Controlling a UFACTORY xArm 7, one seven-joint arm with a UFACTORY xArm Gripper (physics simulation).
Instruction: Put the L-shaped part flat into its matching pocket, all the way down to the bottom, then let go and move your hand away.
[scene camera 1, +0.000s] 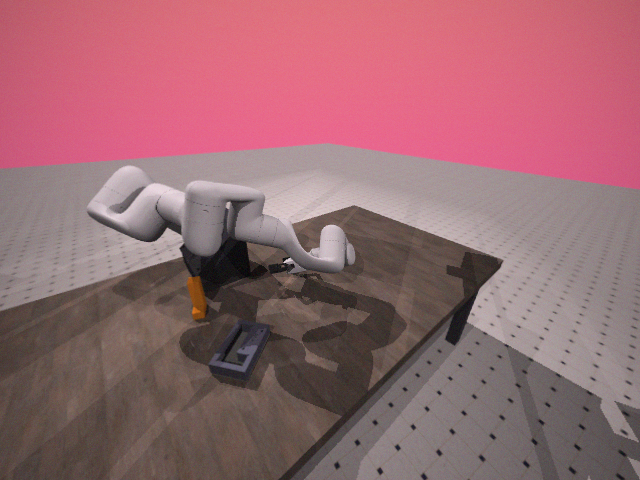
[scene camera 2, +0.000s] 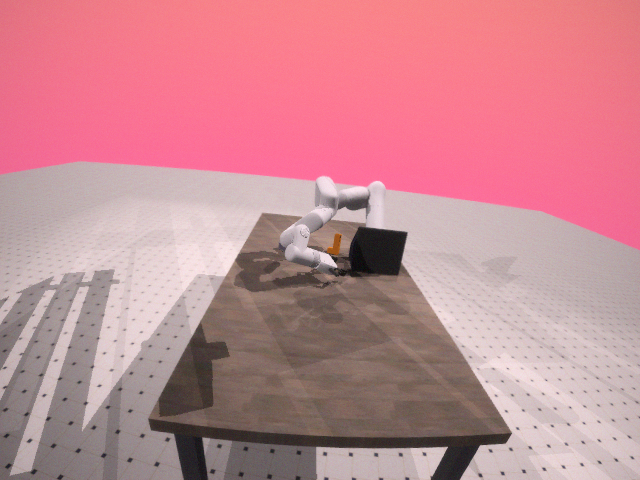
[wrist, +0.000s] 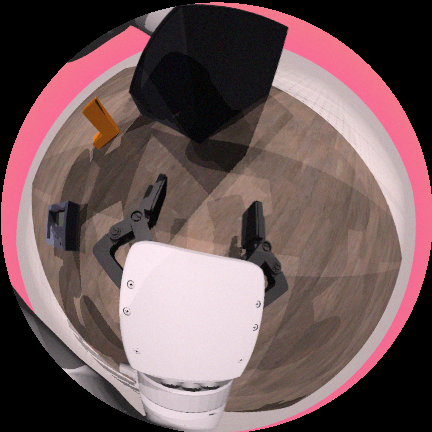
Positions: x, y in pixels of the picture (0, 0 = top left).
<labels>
my gripper: open, holds nothing
an orange L-shaped part (wrist: 94, 111): on the table
</labels>
